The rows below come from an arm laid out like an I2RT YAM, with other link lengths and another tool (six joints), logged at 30 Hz.
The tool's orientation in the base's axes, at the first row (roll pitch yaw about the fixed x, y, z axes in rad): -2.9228 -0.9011 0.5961
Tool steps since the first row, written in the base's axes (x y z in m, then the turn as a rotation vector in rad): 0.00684 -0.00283 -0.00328 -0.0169 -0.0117 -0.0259; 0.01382 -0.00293 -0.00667 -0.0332 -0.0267 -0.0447; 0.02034 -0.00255 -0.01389 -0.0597 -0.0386 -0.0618; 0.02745 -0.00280 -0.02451 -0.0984 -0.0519 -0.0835; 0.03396 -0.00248 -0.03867 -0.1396 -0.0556 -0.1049; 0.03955 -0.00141 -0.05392 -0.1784 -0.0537 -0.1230; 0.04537 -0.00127 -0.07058 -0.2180 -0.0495 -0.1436; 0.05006 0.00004 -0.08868 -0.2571 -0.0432 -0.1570; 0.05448 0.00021 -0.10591 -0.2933 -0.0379 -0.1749; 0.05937 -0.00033 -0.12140 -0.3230 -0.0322 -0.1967; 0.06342 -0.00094 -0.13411 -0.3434 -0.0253 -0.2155
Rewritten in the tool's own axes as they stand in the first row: -0.00004 0.00717 0.00376 -0.0331 0.0002 -0.0001; 0.00085 0.01251 0.00932 -0.0614 0.0022 -0.0062; -0.00133 0.01770 0.01727 -0.0926 -0.0053 -0.0166; -0.00609 0.02421 0.02719 -0.1341 -0.0196 -0.0314; -0.01374 0.03037 0.03929 -0.1733 -0.0424 -0.0417; -0.02245 0.03551 0.05204 -0.2068 -0.0681 -0.0494; -0.03247 0.04167 0.06520 -0.2418 -0.0956 -0.0546; -0.04380 0.04640 0.07936 -0.2702 -0.1252 -0.0627; -0.05498 0.05165 0.09217 -0.3010 -0.1515 -0.0671; -0.06480 0.05749 0.10373 -0.3314 -0.1731 -0.0656; -0.07289 0.06243 0.11313 -0.3542 -0.1895 -0.0605
